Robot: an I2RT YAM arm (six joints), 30 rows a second.
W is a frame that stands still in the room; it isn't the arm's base.
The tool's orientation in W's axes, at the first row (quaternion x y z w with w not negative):
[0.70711, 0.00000, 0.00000, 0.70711]
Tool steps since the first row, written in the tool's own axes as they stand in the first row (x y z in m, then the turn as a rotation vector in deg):
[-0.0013, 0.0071, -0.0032, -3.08, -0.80, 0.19]
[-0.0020, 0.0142, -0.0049, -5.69, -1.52, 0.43]
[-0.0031, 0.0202, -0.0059, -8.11, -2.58, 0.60]
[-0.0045, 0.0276, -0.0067, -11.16, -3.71, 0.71]
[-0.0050, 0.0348, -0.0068, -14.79, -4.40, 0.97]
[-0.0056, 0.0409, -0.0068, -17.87, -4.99, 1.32]
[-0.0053, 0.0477, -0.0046, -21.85, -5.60, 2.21]
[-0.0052, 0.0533, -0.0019, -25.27, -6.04, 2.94]
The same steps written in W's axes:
[-0.0013, 0.0032, 0.0071, -3.08, -0.19, -0.80]
[-0.0020, 0.0049, 0.0142, -5.69, -0.43, -1.52]
[-0.0031, 0.0059, 0.0202, -8.11, -0.60, -2.58]
[-0.0045, 0.0067, 0.0276, -11.16, -0.71, -3.71]
[-0.0050, 0.0068, 0.0348, -14.79, -0.97, -4.40]
[-0.0056, 0.0068, 0.0409, -17.87, -1.32, -4.99]
[-0.0053, 0.0046, 0.0477, -21.85, -2.21, -5.60]
[-0.0052, 0.0019, 0.0533, -25.27, -2.94, -6.04]

